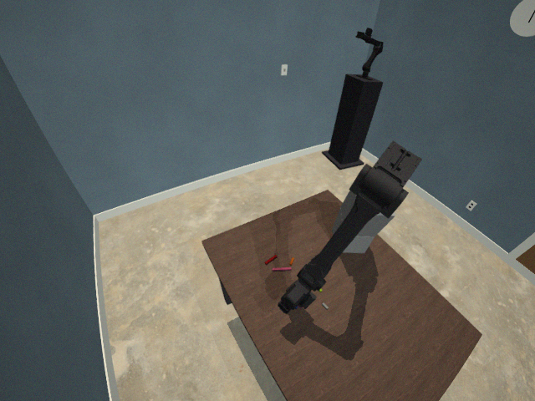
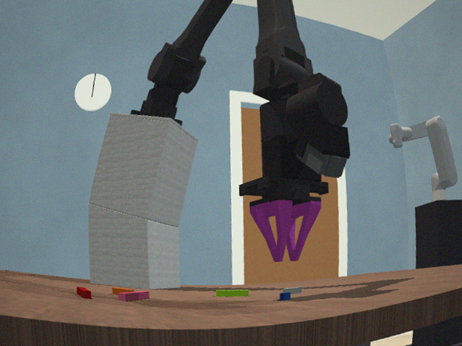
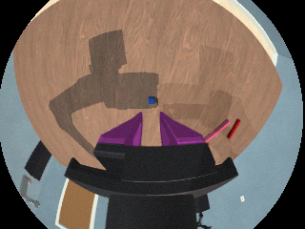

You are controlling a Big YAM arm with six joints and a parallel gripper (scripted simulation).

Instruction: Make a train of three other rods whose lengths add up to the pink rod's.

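Now: hand 60 mm above the blue rod. From my hand the other things lie so: grey rod: 120 mm behind, 50 mm to the left, 60 mm below; lime rod: 140 mm behind, 40 mm to the right, 60 mm below; pink rod: 20 mm behind, 190 mm to the right, 60 mm below.
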